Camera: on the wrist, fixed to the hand. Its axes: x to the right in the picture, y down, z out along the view.
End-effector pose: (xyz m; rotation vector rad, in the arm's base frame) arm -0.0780 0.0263 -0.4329 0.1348 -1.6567 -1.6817
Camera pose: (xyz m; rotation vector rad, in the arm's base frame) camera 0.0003 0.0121 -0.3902 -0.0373 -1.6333 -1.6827
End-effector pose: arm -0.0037 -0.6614 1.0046 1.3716 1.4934 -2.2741
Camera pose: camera 0.0799 -0.6706 0.9718 1.2995 1.4334 -2.1741
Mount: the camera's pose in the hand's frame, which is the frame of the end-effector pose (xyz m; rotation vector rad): -0.0293 0.0700 -0.0489 -0.0647 -0.0727 0.0961
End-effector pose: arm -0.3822 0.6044 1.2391 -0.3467 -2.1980 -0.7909
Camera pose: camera -0.3017 0.6273 1.2729 -0.5168 -2.2085 -0.8092
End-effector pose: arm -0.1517 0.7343 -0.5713 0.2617 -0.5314 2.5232
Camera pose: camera -0.1692 0.6869 -0.6461 0.3115 -0.6678 2.5915
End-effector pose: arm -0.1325 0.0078 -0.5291 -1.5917 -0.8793 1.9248
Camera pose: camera -0.0766 -0.0521 -0.5669 -1.6375 -0.9185 2.0514
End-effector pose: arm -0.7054 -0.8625 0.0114 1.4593 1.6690 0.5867
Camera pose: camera -0.7052 -0.8671 0.1016 1.5026 1.5170 0.6271
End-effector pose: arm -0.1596 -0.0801 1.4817 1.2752 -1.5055 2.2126
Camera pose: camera -0.2078 -0.0638 1.4071 1.3029 -1.6846 2.1771
